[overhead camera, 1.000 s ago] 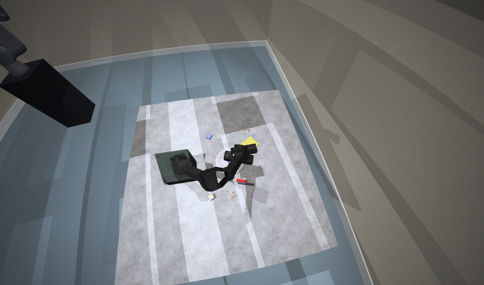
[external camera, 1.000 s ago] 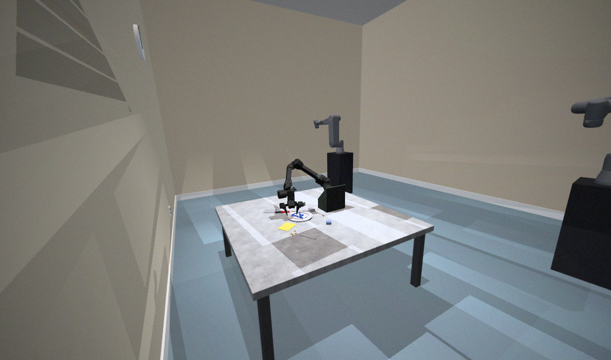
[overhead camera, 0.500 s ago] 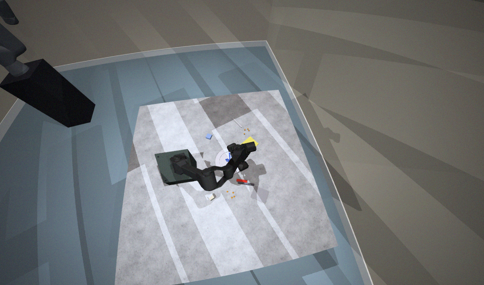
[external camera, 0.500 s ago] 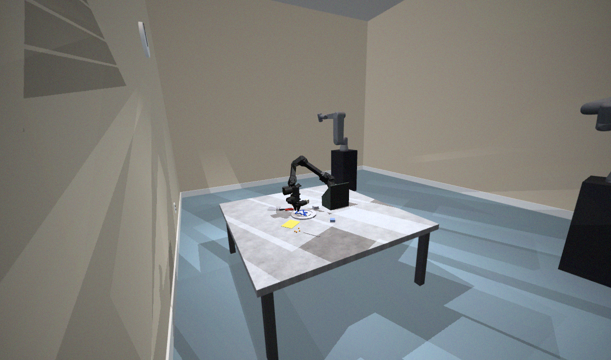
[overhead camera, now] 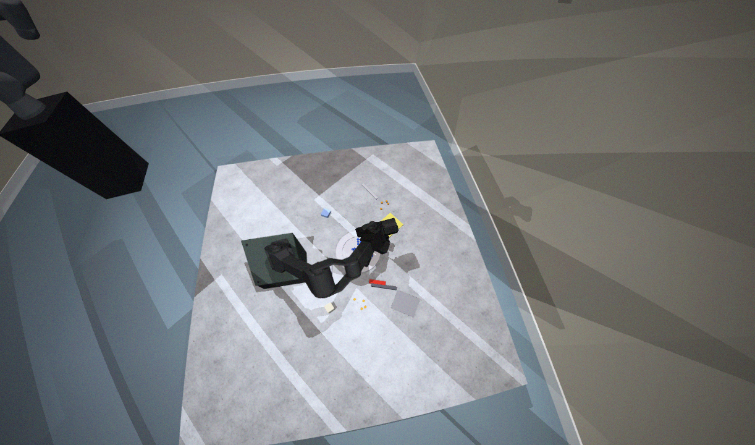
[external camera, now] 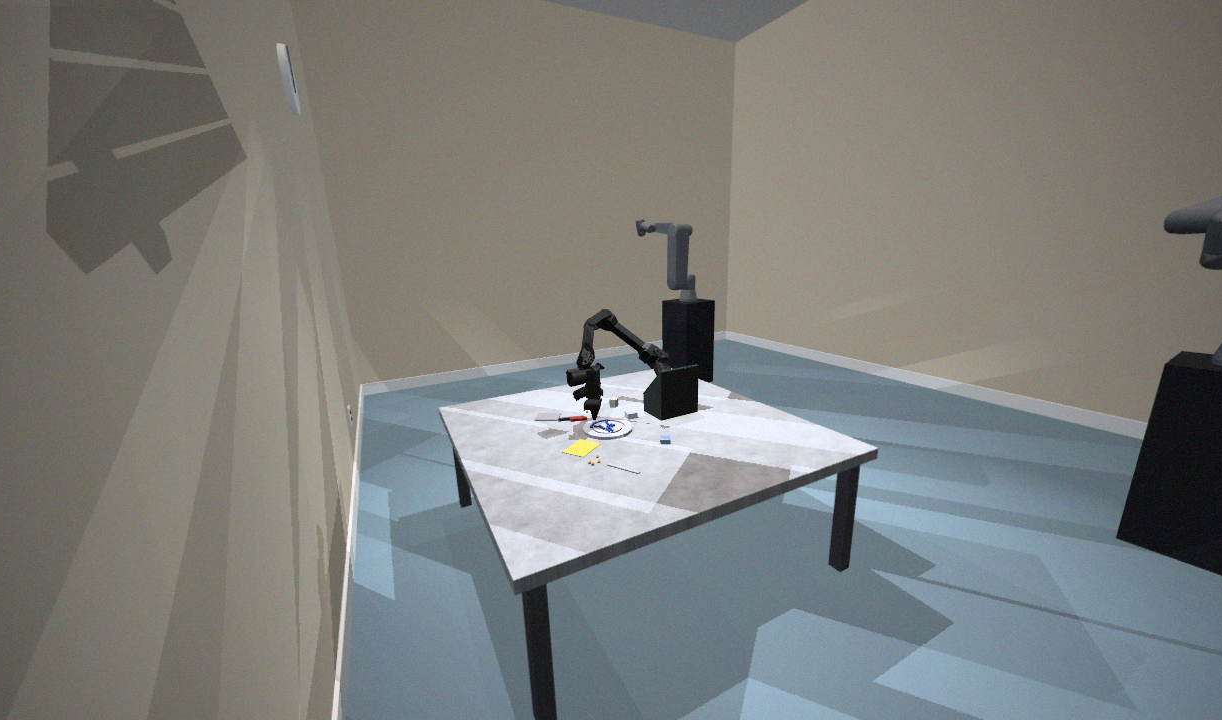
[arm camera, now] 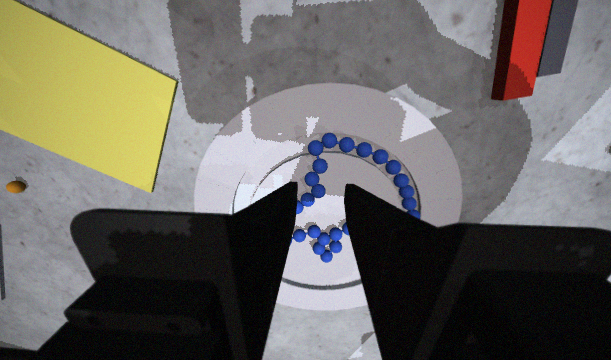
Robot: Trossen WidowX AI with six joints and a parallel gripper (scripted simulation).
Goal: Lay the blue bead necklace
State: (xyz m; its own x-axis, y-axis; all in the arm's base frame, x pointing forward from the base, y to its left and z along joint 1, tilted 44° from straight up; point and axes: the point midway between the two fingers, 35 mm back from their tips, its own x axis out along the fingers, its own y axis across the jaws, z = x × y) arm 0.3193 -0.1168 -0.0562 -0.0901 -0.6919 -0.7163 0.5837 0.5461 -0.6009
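Right now my gripper tip is 4 cm past the round white bead board, 2 cm to the right of it and 4 cm above it. Also, from my gripper tip: grey square: 9 cm ahead, 25 cm to the right, 5 cm below; then yellow sheet: 13 cm ahead, 11 cm to the left, 5 cm below; then grey tool: 1 cm ahead, 15 cm to the right, 4 cm below.
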